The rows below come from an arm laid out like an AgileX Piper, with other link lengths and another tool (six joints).
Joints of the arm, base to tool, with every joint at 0 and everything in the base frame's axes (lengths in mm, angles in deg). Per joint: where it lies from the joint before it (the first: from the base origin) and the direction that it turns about. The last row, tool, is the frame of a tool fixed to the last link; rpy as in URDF.
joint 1: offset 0 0 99.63 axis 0 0 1
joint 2: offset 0 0 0 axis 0 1 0
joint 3: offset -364.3 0 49.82 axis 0 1 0
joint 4: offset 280.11 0 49.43 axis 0.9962 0 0.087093
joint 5: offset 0 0 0 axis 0 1 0
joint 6: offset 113.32 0 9.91 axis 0.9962 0 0.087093
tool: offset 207.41 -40 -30.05 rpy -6.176 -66.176 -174.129
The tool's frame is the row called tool.
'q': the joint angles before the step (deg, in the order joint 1, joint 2, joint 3, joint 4, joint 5, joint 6). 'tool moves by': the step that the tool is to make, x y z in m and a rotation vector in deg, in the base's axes. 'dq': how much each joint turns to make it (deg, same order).
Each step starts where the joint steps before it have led.
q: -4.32 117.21 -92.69 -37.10 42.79 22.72
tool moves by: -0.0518 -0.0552 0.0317 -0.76 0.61 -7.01
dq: -5.27 -4.54 1.55 0.33 3.94 -0.82
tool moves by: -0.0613 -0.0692 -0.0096 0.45 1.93 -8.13
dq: -8.33 -1.26 3.34 0.00 -0.19 -0.12
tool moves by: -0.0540 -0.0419 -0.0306 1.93 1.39 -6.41
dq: -6.79 0.00 4.88 0.00 -2.80 1.51
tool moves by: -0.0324 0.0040 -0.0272 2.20 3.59 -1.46
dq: -1.31 0.00 4.27 0.47 -0.10 -0.01
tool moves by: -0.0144 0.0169 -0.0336 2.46 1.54 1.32
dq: 0.01 0.00 5.85 0.13 -3.87 0.69
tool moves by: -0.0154 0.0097 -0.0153 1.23 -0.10 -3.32
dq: -0.01 0.00 2.69 -0.79 -0.58 4.70
